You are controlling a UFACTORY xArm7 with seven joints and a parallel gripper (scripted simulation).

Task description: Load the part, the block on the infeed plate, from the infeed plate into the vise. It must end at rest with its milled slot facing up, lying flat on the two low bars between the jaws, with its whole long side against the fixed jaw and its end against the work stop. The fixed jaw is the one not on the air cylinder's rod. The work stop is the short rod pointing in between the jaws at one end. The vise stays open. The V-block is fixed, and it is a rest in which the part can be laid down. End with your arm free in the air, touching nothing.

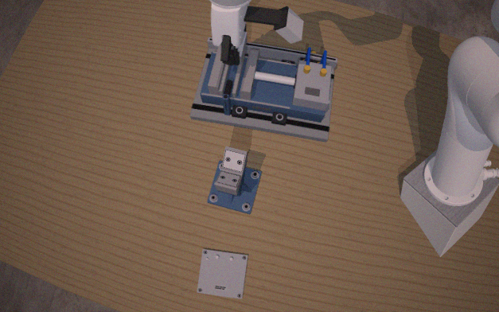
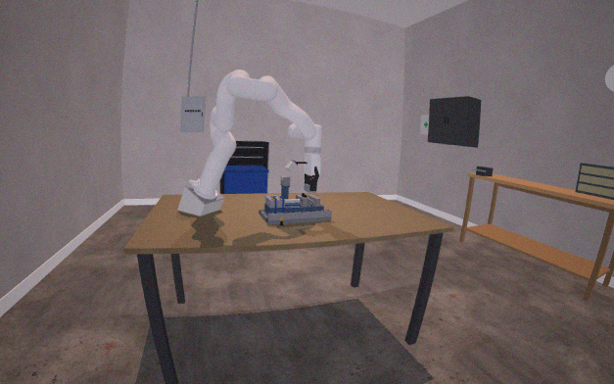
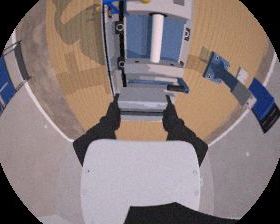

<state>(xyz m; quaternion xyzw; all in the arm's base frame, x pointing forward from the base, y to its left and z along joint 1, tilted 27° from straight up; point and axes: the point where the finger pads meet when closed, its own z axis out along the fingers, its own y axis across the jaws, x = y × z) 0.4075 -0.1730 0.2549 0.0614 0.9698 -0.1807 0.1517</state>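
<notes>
Right now the part is right at my hand. Also, from my hand: fixed jaw (30 mm ahead, 10 mm to the left, 70 mm below); work stop (10 mm ahead, 70 mm to the left, 60 mm below); moving jaw (30 mm behind, 30 mm to the left, 70 mm below).
</notes>
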